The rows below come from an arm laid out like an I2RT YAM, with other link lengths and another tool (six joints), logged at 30 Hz.
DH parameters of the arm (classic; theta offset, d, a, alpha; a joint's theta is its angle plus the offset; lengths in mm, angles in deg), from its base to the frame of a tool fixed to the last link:
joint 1: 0 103.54 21.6 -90
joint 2: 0 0 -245.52 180
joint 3: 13.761 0 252.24 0
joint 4: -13.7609 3.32 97.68 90
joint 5: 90 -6.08 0 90
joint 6: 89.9 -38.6 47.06 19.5
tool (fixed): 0 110.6 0 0
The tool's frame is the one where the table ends.
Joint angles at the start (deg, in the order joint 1, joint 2, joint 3, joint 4, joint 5, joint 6): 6.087, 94.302, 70.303, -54.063, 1.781, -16.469
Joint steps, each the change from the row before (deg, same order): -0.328, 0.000, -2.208, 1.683, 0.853, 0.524; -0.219, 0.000, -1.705, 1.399, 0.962, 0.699; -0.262, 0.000, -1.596, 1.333, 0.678, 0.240; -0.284, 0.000, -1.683, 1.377, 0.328, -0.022; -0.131, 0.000, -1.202, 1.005, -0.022, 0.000; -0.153, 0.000, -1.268, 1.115, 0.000, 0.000; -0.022, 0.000, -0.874, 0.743, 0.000, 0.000; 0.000, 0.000, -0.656, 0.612, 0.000, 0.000; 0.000, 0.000, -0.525, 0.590, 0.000, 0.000; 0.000, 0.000, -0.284, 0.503, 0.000, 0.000
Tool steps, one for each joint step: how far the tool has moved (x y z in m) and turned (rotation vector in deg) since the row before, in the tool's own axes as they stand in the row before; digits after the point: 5 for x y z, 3 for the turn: 0.00640, 0.00243, 0.00753, 0.732, 1.004, 0.519; 0.00501, 0.00188, 0.00553, 0.881, 0.843, 0.653; 0.00453, 0.00155, 0.00542, 0.629, 0.595, 0.297; 0.00471, 0.00199, 0.00584, 0.282, 0.468, 0.081; 0.00316, 0.00209, 0.00411, -0.052, 0.226, 0.039; 0.00331, 0.00209, 0.00434, -0.017, 0.202, 0.075; 0.00222, 0.00180, 0.00280, -0.031, 0.125, -0.032; 0.00151, 0.00139, 0.00210, -0.011, 0.039, -0.017; 0.00096, 0.00107, 0.00174, 0.017, -0.057, 0.026; 0.00003, 0.00049, 0.00106, 0.057, -0.193, 0.087
